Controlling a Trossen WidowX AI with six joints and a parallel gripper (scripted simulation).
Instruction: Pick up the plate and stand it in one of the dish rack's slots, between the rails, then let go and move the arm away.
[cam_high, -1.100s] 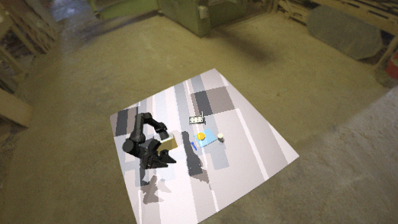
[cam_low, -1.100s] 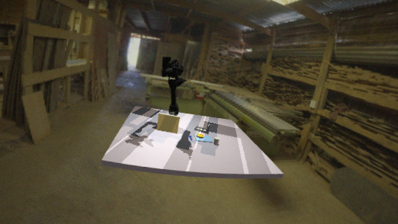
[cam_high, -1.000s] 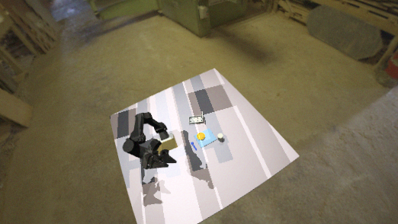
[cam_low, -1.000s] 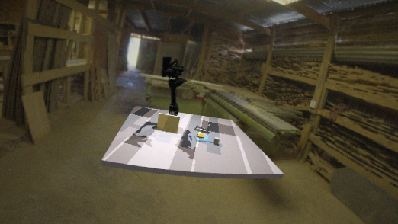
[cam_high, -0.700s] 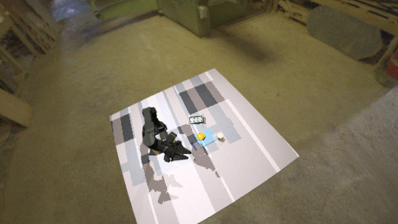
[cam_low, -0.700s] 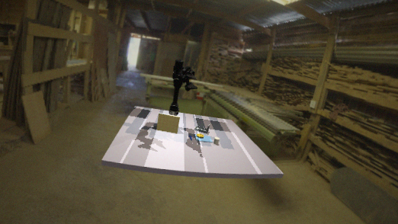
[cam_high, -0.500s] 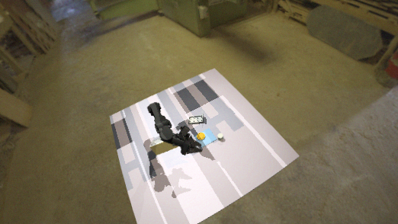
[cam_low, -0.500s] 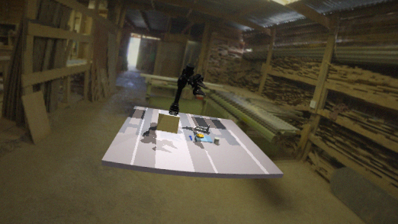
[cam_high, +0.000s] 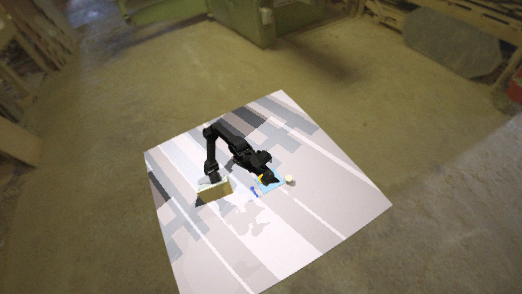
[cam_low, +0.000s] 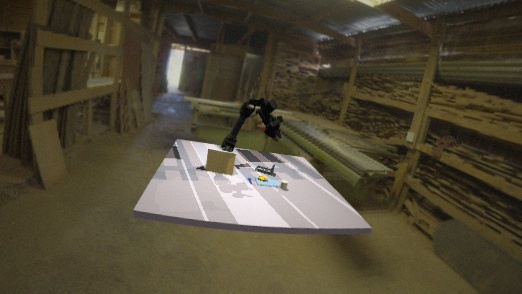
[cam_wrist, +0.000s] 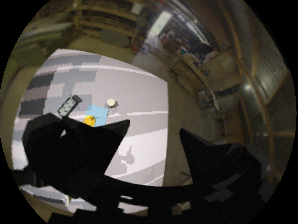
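The plate is 1 cm ahead of my gripper tip, 21 cm to the left of it and 34 cm below it. From my gripper tip the other things lie so: light blue mat 4 cm ahead, 18 cm to the left, 35 cm below; then blue spoon 8 cm behind, 17 cm to the left, 35 cm below; then cup 14 cm ahead, 11 cm to the left, 33 cm below.
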